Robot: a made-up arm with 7 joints. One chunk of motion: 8 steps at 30 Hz.
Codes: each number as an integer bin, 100 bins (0 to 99) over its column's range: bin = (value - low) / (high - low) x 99, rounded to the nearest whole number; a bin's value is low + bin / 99 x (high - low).
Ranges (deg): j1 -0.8..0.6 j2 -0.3..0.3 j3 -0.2..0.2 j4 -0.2..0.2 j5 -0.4..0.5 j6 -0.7..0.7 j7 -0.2..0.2
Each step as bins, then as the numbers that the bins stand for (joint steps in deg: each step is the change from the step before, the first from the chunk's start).
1 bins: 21 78 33 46 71 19 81
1 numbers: -0.503 0.173 -0.067 -0.014 0.245 -0.431 0.127
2 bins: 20 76 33 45 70 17 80
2 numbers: -0.517 0.161 -0.067 -0.018 0.236 -0.460 0.123
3 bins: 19 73 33 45 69 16 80
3 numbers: -0.531 0.142 -0.067 -0.018 0.227 -0.474 0.123
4 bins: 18 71 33 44 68 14 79
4 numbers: -0.545 0.130 -0.067 -0.022 0.218 -0.502 0.119
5 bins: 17 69 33 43 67 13 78
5 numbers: -0.560 0.118 -0.067 -0.026 0.209 -0.516 0.115
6 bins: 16 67 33 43 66 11 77
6 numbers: -0.574 0.106 -0.067 -0.026 0.200 -0.544 0.111
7 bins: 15 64 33 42 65 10 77
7 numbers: -0.588 0.088 -0.067 -0.030 0.191 -0.559 0.111
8 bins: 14 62 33 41 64 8 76
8 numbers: -0.602 0.076 -0.067 -0.034 0.182 -0.587 0.107
